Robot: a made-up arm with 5 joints.
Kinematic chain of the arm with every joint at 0, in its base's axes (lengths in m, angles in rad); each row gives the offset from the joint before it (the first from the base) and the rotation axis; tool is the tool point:
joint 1: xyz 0 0 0.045 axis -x
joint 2: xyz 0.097 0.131 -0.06 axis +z
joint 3: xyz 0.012 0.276 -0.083 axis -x
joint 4: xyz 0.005 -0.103 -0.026 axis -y
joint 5: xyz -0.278 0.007 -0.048 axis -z
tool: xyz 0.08 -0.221 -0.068
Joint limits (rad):
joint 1: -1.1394..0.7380
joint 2: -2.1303..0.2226
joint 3: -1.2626..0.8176
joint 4: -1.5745..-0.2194
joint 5: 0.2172..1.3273
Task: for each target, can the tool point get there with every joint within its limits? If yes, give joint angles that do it. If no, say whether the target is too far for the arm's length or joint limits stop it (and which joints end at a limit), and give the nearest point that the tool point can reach.
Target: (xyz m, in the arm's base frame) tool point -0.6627 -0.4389 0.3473
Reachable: no: joint limits stop it (at a limit: joint 1, joint 2, joint 5) | nearest point -0.3209 -0.0693 0.3460 | short by 0.503 m
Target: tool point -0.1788 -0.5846 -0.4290
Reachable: no: joint limits stop it (at a limit: joint 1, joint 2, joint 3) | nearest point -0.1486 -0.2151 -0.2927 | short by 0.395 m
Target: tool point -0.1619 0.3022 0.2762
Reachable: yes | joints -0.7682 -0.8354 0.1915 -0.4851 0.7103
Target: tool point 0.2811 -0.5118 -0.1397
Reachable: no: joint limits stop it (at a limit: joint 1, joint 2, joint 3, joint 4) | nearest point 0.0418 -0.2514 -0.1324 | short by 0.354 m
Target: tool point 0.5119 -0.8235 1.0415
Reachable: no: too far | nearest point 0.3758 -0.1386 0.5710 | short by 0.842 m
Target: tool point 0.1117 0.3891 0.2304
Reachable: yes | joints 0.2299 -0.8338 0.5577 -1.4346 0.5587
